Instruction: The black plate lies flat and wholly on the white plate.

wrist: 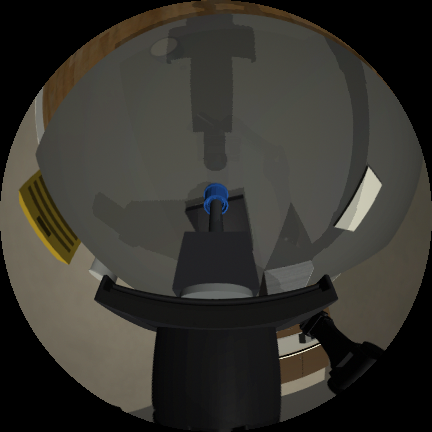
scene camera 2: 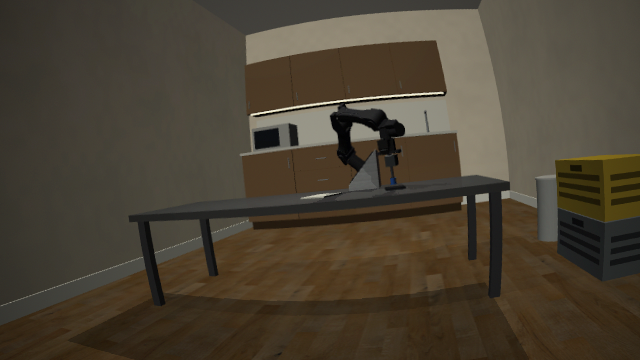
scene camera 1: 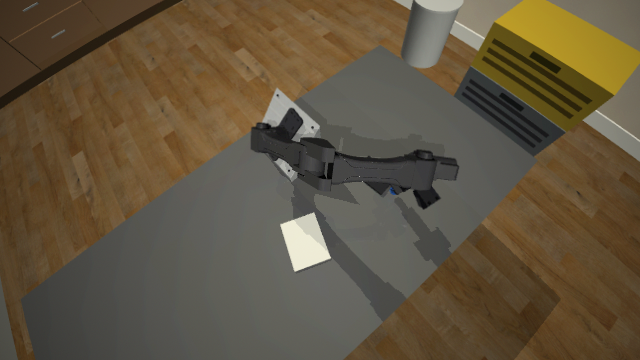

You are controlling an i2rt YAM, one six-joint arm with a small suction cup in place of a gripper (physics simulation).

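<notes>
The black plate lies flat on the grey table, to the right of the arm's base. In the overhead view the arm hides most of it. My blue suction cup points straight down over the plate's far part, at its surface or just above it; I cannot tell if they touch. Nothing hangs from the cup. The white plate lies flat and bare nearer the table's middle, well apart from the black plate.
The arm's pale wedge-shaped mount stands at the table's back edge. Off the table, on the floor, stand a white bin and a yellow crate stacked on a dark crate.
</notes>
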